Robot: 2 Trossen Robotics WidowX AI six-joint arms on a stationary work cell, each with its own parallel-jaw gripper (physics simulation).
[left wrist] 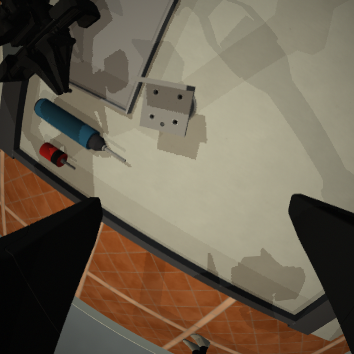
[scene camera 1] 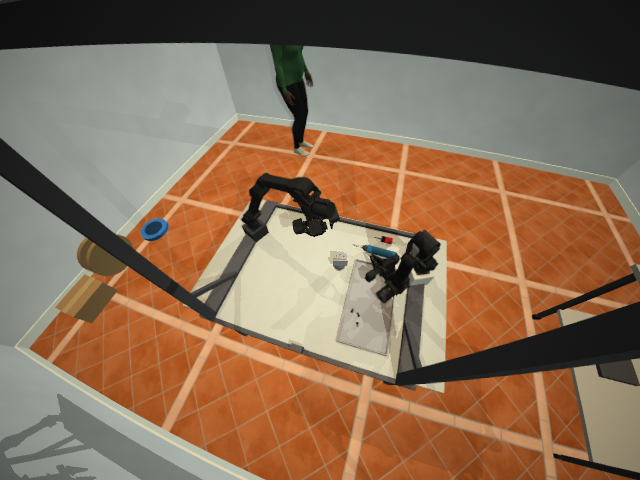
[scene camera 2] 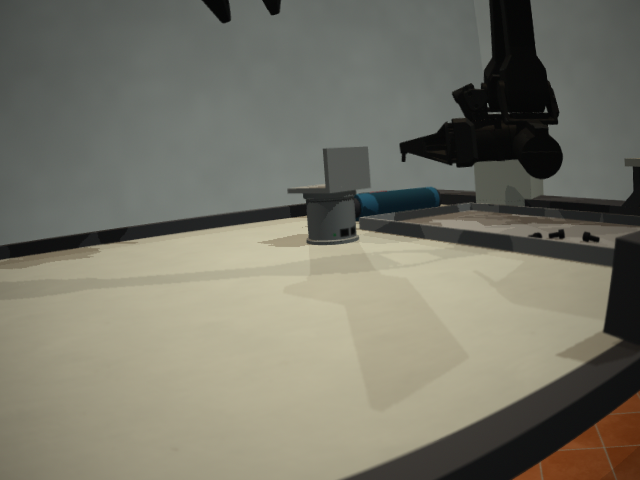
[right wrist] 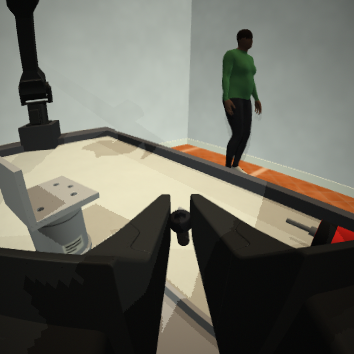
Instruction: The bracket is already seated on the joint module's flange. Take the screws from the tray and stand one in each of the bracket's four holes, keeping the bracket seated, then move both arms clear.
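Seen in the pictures: left gripper, fingertip midpoint: (left wrist: 196, 205) (scene camera 2: 252, 18); right gripper, fingertip midpoint: (left wrist: 62, 92) (scene camera 1: 370, 255) (scene camera 2: 399, 146) (right wrist: 179, 202); left arm's base, link origin: (scene camera 1: 253, 225) (right wrist: 39, 123); right arm's base, link origin: (scene camera 1: 420, 268).
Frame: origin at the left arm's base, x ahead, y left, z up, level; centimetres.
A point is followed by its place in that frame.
Note:
The grey bracket (scene camera 1: 339, 255) @(y 17.4, x 47.5, z -0.4 cm) (scene camera 2: 347, 168) @(y 13.2, x 51.0, z 1.5 cm) (left wrist: 167, 106) @(y 15.7, x 48.8, z -0.5 cm) (right wrist: 82, 195) @(y 19.5, x 49.8, z -0.5 cm) sits on the joint module (scene camera 1: 339, 265) (scene camera 2: 330, 219) @(y 13.2, x 48.7, z -4.2 cm) (right wrist: 65, 234) @(y 17.5, x 51.5, z -3.5 cm), one plate flat and one upright. Its holes look dark, with no screw visible in them. The tray (scene camera 2: 491, 241) @(y 2.3, x 64.2, z -6.4 cm) (left wrist: 155, 52) @(y 13.7, x 58.4, z -6.8 cm) holds three loose black screws (scene camera 1: 356, 324) @(y -1.7, x 74.7, z -6.0 cm) (scene camera 2: 556, 234) @(y 1.9, x 72.0, z -6.2 cm). My right gripper (scene camera 2: 403, 147) @(y 25.6, x 60.0, z 3.8 cm) (right wrist: 179, 202) @(y 25.6, x 60.0, z 3.8 cm) is shut on a black screw (right wrist: 181, 221) @(y 25.5, x 60.9, z 3.4 cm), above table level, to the bracket's right in scene camera 2. The screw hangs head up, slightly tilted. My left gripper (scene camera 2: 249, 16) @(y 11.3, x 41.3, z 19.9 cm) (left wrist: 196, 205) @(y 11.3, x 41.3, z 19.9 cm) is open and empty, high above the table.
A blue driver (scene camera 1: 381, 251) @(y 35.3, x 61.3, z -3.2 cm) (scene camera 2: 403, 201) @(y 34.2, x 61.8, z -4.7 cm) (left wrist: 67, 122) @(y 34.2, x 59.7, z -3.4 cm) lies beside the tray, near the bracket. A smaller red tool (scene camera 1: 387, 240) @(y 44.1, x 59.5, z -4.1 cm) (left wrist: 52, 154) @(y 43.6, x 58.2, z -4.0 cm) (right wrist: 344, 237) @(y 44.2, x 59.4, z -4.0 cm) lies between it and the table's raised edge. A person in green (scene camera 1: 290, 67) (right wrist: 241, 75) stands beyond the table.

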